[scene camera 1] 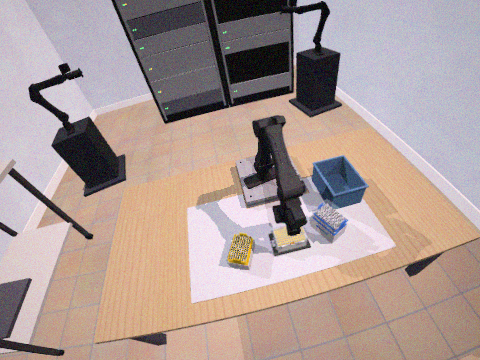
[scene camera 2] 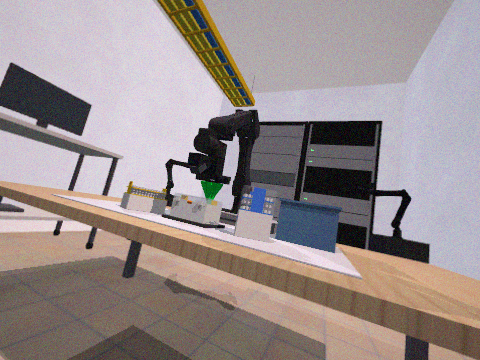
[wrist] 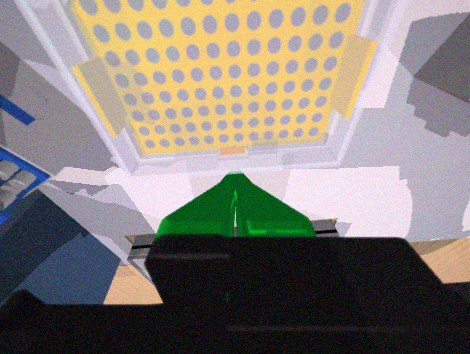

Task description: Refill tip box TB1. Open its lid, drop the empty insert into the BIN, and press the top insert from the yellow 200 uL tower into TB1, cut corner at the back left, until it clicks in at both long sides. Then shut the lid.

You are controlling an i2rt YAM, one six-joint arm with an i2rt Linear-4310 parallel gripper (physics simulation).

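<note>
Tip box TB1 (scene camera 1: pixel 296 246) (scene camera 2: pixel 194 212) stands on its dark base, with a clear lid lying shut over it. Its yellow insert (scene camera 1: pixel 289 237) (wrist: pixel 224 60) with empty round holes shows through the lid. A small orange tab (wrist: pixel 232 150) marks the edge nearest the gripper in the wrist view. My gripper (scene camera 2: pixel 211 198) (wrist: pixel 235 177) is shut and empty, its green fingertips together just beside that edge; scene camera 1 hides them. The yellow tower (scene camera 1: pixel 240 249) (scene camera 2: pixel 145 201) stands left of TB1. The blue bin (scene camera 1: pixel 345 192) (scene camera 2: pixel 306 226) (wrist: pixel 65 270) stands at the back right.
A blue-topped tip tower (scene camera 1: pixel 330 221) (scene camera 2: pixel 254 222) stands between TB1 and the bin; part of it shows at the left of the wrist view. The arm's base plate (scene camera 1: pixel 257 198) is behind TB1. A white mat (scene camera 1: pixel 210 280) lies under the boxes.
</note>
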